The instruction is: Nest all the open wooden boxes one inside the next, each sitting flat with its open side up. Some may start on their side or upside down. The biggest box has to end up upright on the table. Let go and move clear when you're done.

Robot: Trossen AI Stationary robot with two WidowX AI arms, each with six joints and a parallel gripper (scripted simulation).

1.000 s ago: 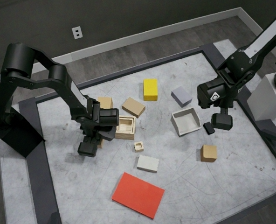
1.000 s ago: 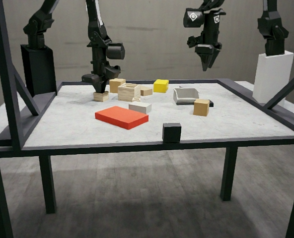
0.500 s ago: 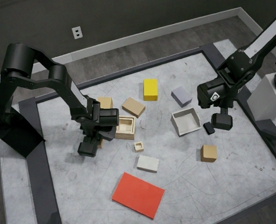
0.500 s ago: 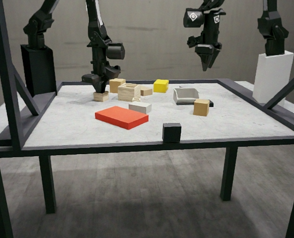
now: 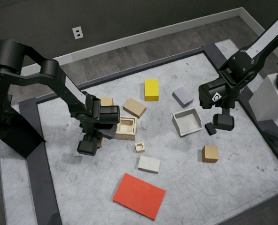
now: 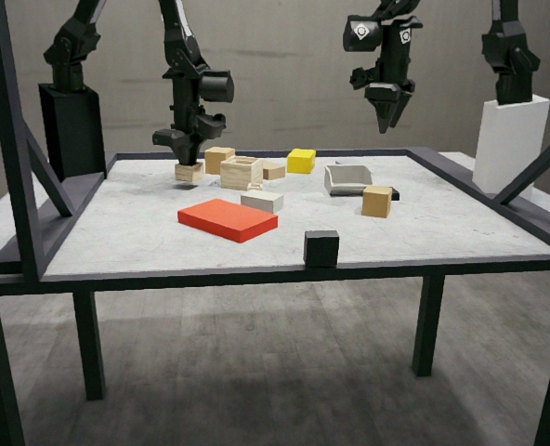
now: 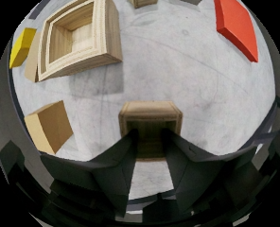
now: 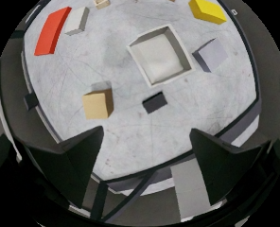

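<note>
My left gripper is now 13 cm short of the tan block, 16 cm to the left of it and 6 cm above it. Also, from my left hand: red slab (23 cm behind, 13 cm to the right, 7 cm below); then white block (12 cm behind, 18 cm to the right, 6 cm below); then white tray (2 cm ahead, 37 cm to the right, 5 cm below).
The white tray lies 5 cm ahead of my right hand, 7 cm to the left of it and 16 cm below it. The rest, counted from my right hand: black block (2 cm ahead, 2 cm to the right, 18 cm below); grey block (18 cm ahead, 6 cm to the left, 17 cm below); white block (10 cm behind, 25 cm to the left, 17 cm below).
</note>
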